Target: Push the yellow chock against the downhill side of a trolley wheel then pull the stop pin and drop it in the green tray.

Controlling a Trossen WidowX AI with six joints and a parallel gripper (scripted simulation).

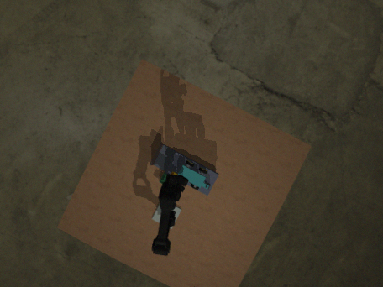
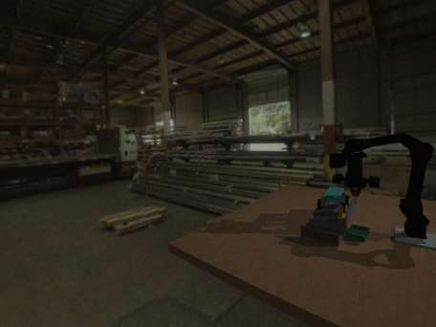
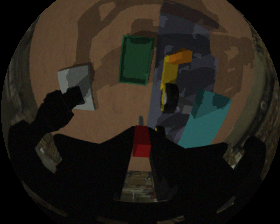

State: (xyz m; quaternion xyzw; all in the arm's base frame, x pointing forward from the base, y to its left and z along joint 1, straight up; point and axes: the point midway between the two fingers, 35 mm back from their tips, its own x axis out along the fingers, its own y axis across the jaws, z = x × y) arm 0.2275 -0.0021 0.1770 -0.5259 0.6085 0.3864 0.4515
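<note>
Right now my gripper tip is 160 mm above the green tray, 80 mm to the right of it and 10 mm past it. Also, from my gripper tip: red-headed stop pin (right at my gripper tip); then yellow chock (70 mm below, 60 mm to the left, 60 mm ahead); then teal trolley (100 mm ahead, 40 mm to the right, 40 mm below).
</note>
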